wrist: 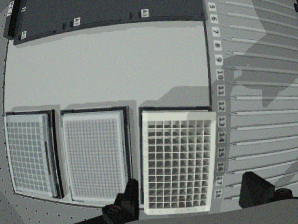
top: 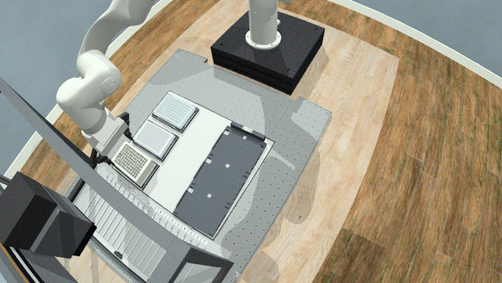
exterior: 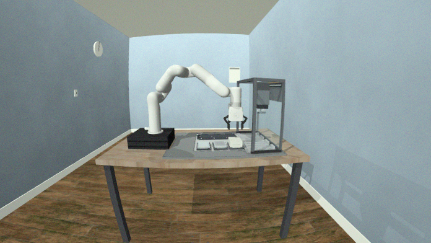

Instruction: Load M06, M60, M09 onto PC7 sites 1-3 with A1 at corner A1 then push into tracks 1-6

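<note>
Right now the plate nest S3 is 13 cm below my hand. Round my hand: plate nest S2: 13 cm below, 11 cm behind; then carrier PC7: 26 cm to the left, 12 cm below, 11 cm behind; then plate nest S1: 22 cm behind, 13 cm below.
</note>
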